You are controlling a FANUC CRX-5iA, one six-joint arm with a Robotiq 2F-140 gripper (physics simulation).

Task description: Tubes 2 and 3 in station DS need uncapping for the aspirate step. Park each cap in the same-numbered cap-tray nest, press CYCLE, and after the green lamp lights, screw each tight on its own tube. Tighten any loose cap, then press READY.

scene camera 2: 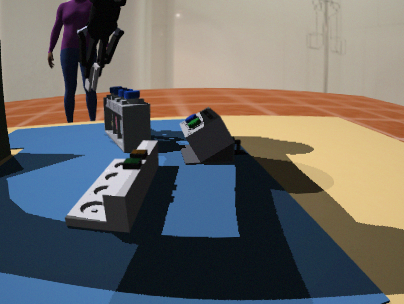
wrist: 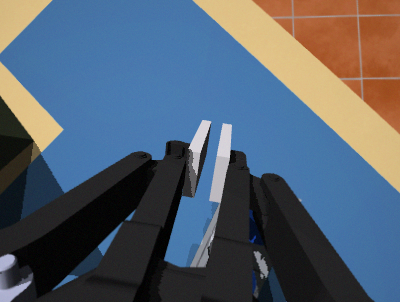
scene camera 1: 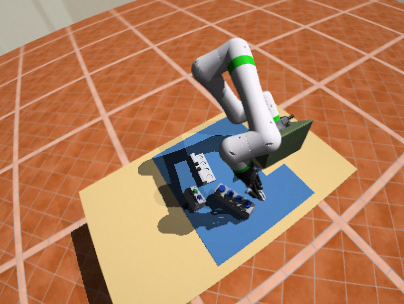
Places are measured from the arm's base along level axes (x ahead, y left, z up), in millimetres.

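Pixels of known places: gripper, fingertip midpoint: (scene camera 2: pixel 90 88) (wrist: pixel 214 139) (scene camera 1: pixel 262 198).
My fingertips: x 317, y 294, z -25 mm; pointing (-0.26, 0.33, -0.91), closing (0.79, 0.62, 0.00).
Note:
Ahead of a thing's pixels: the offset from my fingertips to its top centre. Level surfaces: height alone.
The grey tube rack, station DS @(dy -89, dx +108, dz -19 mm) (scene camera 1: pixel 234 209) (scene camera 2: pixel 136 125), stands upright with several blue caps @(dy -113, dx +118, dz -1 mm) (scene camera 1: pixel 230 193) @(dy -161, dx +138, dz -1 mm) (scene camera 2: pixel 131 94) in a row on top. A blue cap @(dy -18, dx +77, dz +0 mm) (wrist: pixel 255 227) partly shows behind a finger in the wrist view. The white cap tray @(dy -387, dx +143, dz -68 mm) (scene camera 1: pixel 210 176) (scene camera 2: pixel 117 212) shows round nests without caps. On its raised edge sit a dark green lamp @(dy -411, dx +168, dz -69 mm) (scene camera 2: pixel 132 163) and a brownish-amber lamp @(dy -371, dx +173, dz -68 mm) (scene camera 2: pixel 138 153). The tilted button box @(dy -223, dx +285, dz -38 mm) (scene camera 1: pixel 195 198) (scene camera 2: pixel 213 137) has a green button @(dy -246, dx +264, dz -47 mm) (scene camera 2: pixel 193 122) and a blue button @(dy -201, dx +261, dz -47 mm) (scene camera 2: pixel 190 118). My gripper (scene camera 1: pixel 262 197) (scene camera 2: pixel 92 85) (wrist: pixel 214 139) is shut, with a narrow empty gap, above and beside the rack.
A dark green panel (scene camera 1: pixel 294 144) stands upright beside the arm's base. A blue mat @(dz -122 mm) (scene camera 1: pixel 280 205) (wrist: pixel 125 75) covers part of the yellow table @(dz -125 mm) (scene camera 1: pixel 135 235) (wrist: pixel 280 40). A person in a purple top (scene camera 2: pixel 74 22) stands behind the table.

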